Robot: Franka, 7 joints.
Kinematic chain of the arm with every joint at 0, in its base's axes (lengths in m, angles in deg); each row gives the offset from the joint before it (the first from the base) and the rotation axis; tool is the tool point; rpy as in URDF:
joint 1: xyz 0 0 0.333 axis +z
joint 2: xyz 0 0 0 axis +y
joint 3: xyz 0 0 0.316 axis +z
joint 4: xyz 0.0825 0 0 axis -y
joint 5: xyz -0.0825 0 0.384 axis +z
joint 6: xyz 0 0 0 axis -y
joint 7: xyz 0.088 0 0 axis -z
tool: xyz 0 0 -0.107 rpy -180 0 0
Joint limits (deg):
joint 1: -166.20..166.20
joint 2: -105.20..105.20
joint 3: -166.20..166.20
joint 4: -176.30..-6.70
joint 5: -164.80..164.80
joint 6: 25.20..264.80
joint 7: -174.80..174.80
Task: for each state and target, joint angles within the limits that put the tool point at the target. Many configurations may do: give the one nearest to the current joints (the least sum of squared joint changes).
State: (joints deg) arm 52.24 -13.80 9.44 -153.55 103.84 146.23 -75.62
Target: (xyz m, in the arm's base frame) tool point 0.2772 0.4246 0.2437
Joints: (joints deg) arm 50.55 11.38 7.17 -133.89 103.34 144.19 -75.62
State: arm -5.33 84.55 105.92 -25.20 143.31 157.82 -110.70
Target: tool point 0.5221 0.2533 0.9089
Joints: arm -9.70 54.48 125.24 -40.04 147.97 169.81 -110.70
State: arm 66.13 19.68 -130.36 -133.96 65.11 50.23 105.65
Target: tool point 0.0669 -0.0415 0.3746
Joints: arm 87.81 57.70 -155.70 -174.20 18.32 25.20 105.65
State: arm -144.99 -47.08 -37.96 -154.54 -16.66 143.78 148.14
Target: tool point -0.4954 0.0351 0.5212
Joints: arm -139.91 -23.49 -41.36 -133.73 -16.15 149.50 148.14
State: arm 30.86 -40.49 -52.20 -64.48 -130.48 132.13 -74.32
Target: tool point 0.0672 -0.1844 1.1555
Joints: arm 31.79 -25.83 -29.07 -43.59 -131.97 134.24 -74.32
